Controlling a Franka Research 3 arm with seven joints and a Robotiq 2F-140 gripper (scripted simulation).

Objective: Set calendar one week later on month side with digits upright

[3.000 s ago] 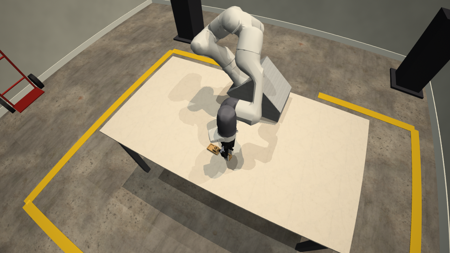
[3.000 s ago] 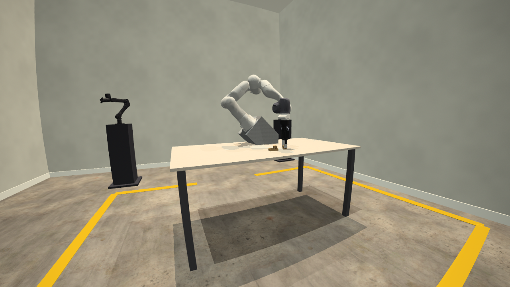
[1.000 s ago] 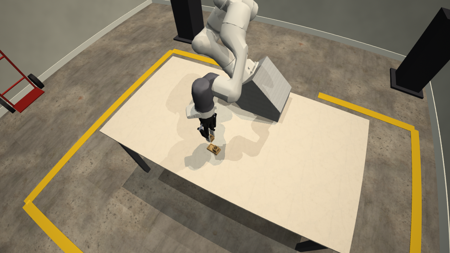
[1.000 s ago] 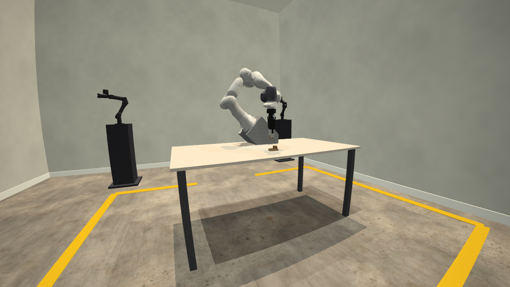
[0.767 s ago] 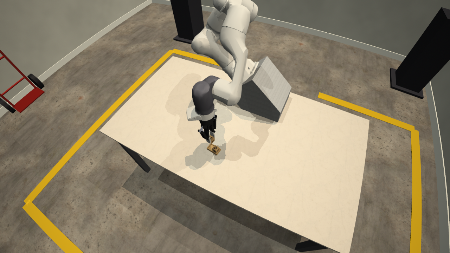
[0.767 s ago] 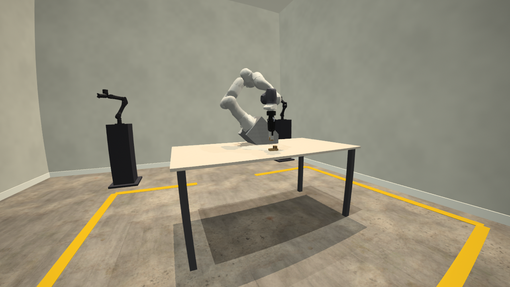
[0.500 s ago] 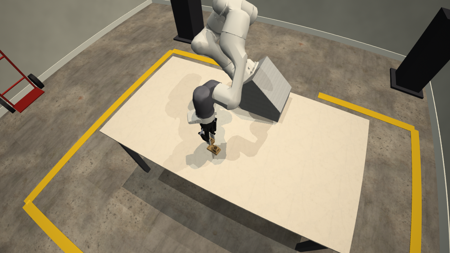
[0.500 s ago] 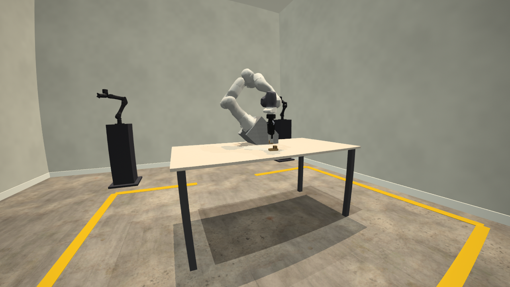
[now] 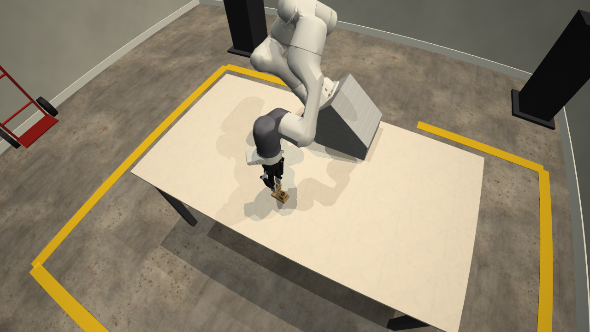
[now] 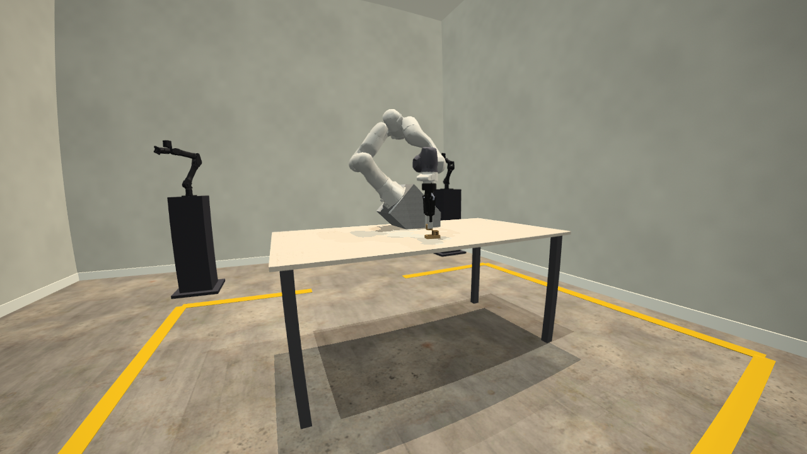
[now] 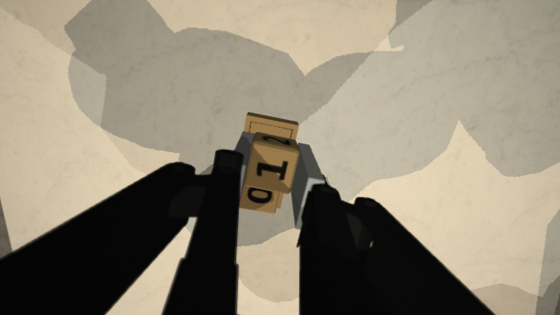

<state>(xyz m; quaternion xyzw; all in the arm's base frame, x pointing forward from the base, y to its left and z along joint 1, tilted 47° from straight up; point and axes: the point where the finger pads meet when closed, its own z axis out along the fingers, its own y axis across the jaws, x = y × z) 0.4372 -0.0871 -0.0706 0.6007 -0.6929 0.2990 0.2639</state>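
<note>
The wooden digit cube is 1 cm ahead of my hand, 3 cm to the left of it and 6 cm below it. Round my hand: wooden tray 2 cm to the left, 8 cm below.
</note>
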